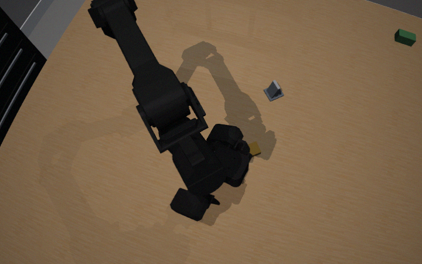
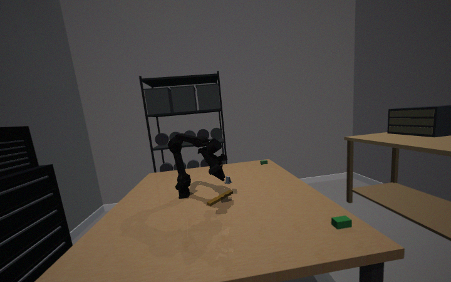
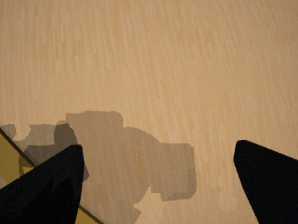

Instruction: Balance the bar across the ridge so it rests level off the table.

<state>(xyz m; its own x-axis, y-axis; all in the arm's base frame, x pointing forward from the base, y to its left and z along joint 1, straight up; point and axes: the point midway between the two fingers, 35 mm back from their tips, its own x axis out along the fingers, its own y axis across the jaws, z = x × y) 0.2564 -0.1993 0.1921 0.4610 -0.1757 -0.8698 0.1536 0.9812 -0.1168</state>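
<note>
The yellow bar lies 3 cm behind my gripper tip, 10 cm to the left of it and 15 cm below it. The rest, counted from my gripper tip: green block 47 cm ahead, 71 cm to the left, 15 cm below.
</note>
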